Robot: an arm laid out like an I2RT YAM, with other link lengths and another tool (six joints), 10 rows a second.
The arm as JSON. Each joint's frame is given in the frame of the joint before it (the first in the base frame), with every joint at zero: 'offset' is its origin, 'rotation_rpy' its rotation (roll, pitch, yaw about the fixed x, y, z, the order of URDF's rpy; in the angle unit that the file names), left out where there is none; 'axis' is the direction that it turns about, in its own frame. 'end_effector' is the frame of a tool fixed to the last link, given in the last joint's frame.
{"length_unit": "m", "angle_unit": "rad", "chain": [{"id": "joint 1", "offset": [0.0, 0.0, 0.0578], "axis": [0.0, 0.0, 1.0]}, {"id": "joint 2", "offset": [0.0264, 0.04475, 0.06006], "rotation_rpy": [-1.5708, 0.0, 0.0], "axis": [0.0, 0.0, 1.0]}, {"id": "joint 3", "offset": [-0.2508, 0.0, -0.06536], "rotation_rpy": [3.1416, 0.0, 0.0], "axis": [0.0, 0.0, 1.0]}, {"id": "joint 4", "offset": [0.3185, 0.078, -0.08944], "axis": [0.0, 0.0, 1.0]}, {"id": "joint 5", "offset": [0.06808, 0.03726, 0.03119], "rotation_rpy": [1.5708, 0.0, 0.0], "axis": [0.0, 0.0, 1.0]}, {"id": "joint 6", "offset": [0.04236, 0.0, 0.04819], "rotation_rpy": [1.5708, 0.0, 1.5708], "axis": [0.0, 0.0, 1.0]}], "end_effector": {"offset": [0.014, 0.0, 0.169], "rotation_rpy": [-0.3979, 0.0, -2.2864]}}
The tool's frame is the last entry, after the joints.
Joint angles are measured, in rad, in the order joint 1, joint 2, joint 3, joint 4, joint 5, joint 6. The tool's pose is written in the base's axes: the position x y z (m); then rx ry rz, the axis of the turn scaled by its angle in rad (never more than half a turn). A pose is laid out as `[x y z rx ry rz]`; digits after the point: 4 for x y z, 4 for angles.
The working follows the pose.
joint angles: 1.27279, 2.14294, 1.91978, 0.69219, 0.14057, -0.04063
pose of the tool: [0.2230 0.7061 0.4495 -1.0441 -0.7023 -2.6286]
Where each joint sits with the arm in this pose, in the base's axes (m; each line is computed from the numbers above, not from the rounded line before):
joint 1: 0.0000 0.0000 0.0578
joint 2: -0.0350 0.0384 0.1179
joint 3: 0.0673 0.1490 0.3287
joint 4: 0.0781 0.4887 0.3343
joint 5: 0.1208 0.5215 0.3983
joint 6: 0.1438 0.5763 0.3743
the tool: 0.2230 0.7061 0.4495

